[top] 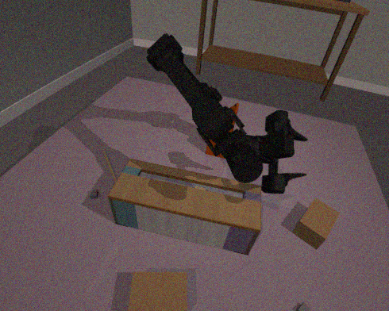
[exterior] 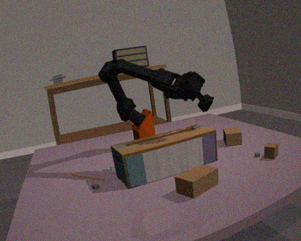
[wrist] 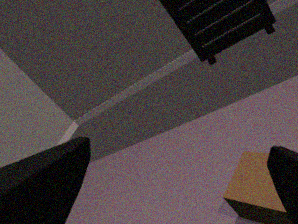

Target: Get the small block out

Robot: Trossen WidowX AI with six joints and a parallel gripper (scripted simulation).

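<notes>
My gripper tip is now 26 cm to the left of the box, 20 cm above it and 5 cm short of it. Also, from my gripper tip: thin stick 57 cm to the right, 26 cm below, 1 cm behind; tan block 23 cm to the right, 17 cm below, 6 cm ahead.
</notes>
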